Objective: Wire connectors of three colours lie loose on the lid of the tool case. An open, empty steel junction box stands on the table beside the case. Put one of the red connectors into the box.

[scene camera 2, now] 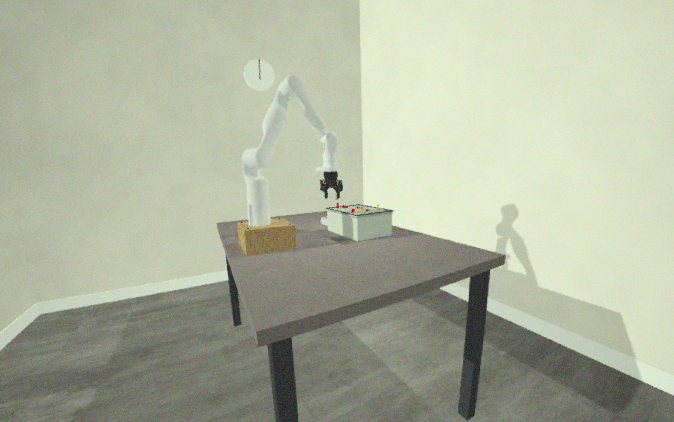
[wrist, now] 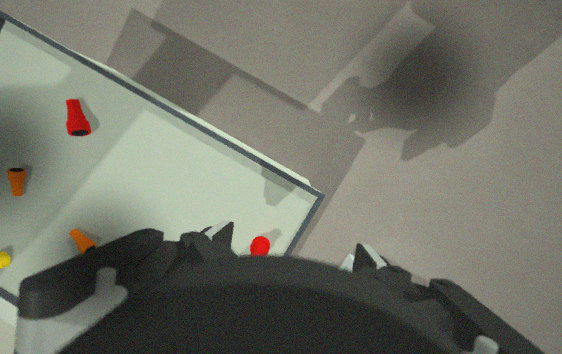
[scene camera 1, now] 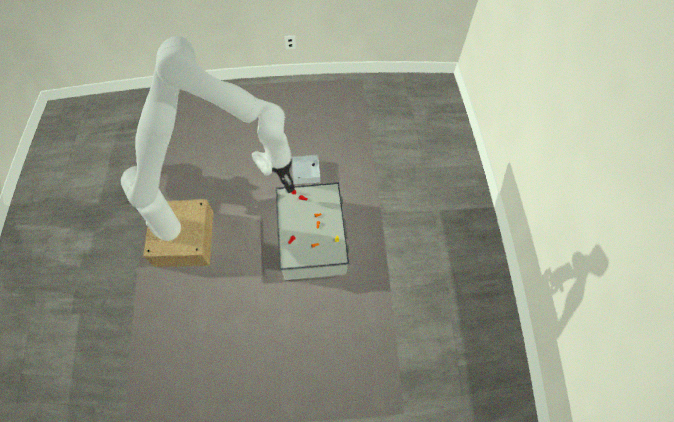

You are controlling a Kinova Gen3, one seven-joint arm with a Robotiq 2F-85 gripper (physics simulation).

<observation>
I see my gripper (wrist: 292, 248), a steel junction box (scene camera 1: 306, 169) and a pale tool case (scene camera 1: 298, 260).
The pale tool case is seen too in the wrist view (wrist: 147, 163).
</observation>
